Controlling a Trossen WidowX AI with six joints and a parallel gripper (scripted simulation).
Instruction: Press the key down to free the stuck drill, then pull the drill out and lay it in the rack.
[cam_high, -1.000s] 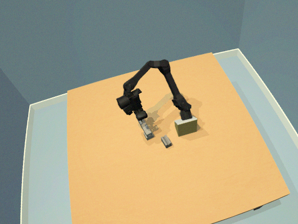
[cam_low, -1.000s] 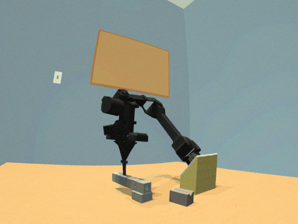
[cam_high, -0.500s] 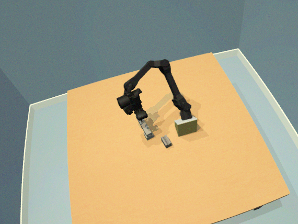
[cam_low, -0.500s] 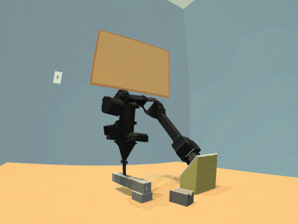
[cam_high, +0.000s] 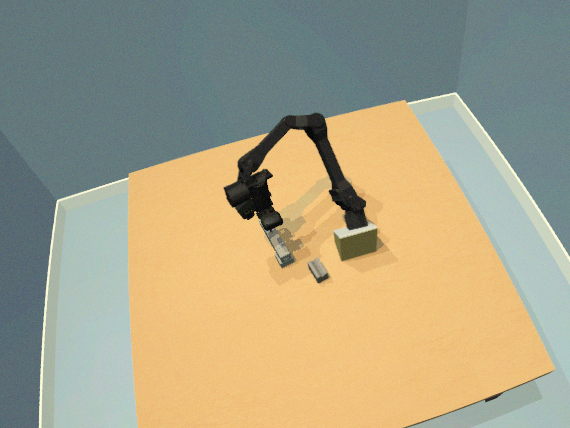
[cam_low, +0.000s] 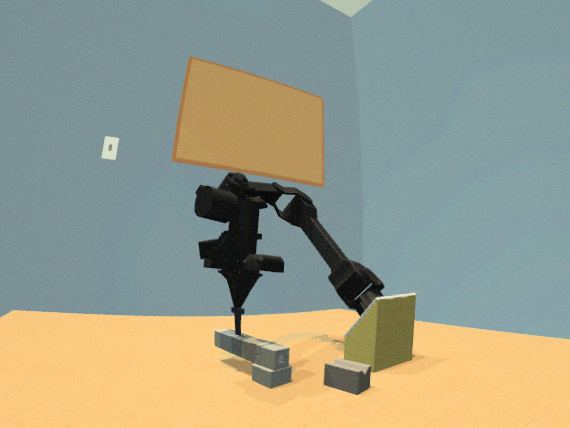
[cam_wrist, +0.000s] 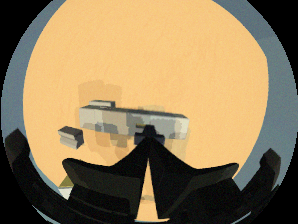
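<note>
Now: the dark key 30 mm below my gripper tip. The rest, counted from my gripper tip: grey v-grooved rack: 150 mm behind, 160 mm to the left, 100 mm below; grey drill fixture: 20 mm behind, 30 mm to the left, 80 mm below.
</note>
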